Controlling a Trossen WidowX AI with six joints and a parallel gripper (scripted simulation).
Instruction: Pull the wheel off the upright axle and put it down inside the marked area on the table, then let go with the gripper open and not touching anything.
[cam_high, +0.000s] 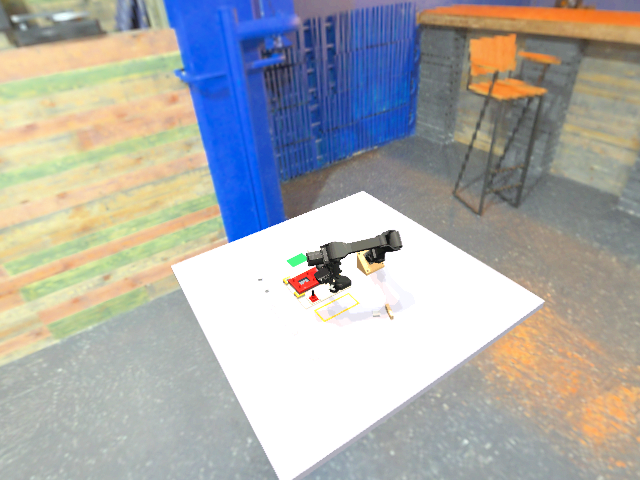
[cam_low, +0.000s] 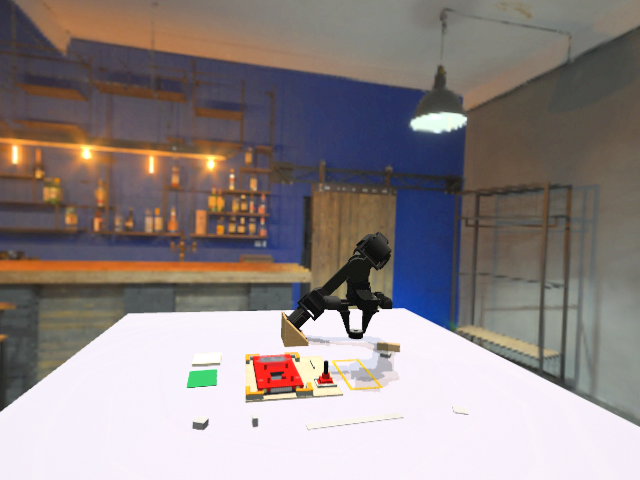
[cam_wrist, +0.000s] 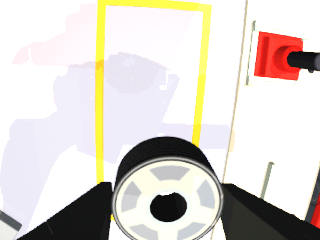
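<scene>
My gripper tip is now 4 cm short of the axle, 10 cm to the left of it and 8 cm above it. The rest, counted from my gripper tip: tan block: 15 cm behind, 19 cm to the left, 10 cm below; then wheel: right at my gripper tip; then thin strip: 22 cm ahead, 10 cm to the right, 11 cm below.
</scene>
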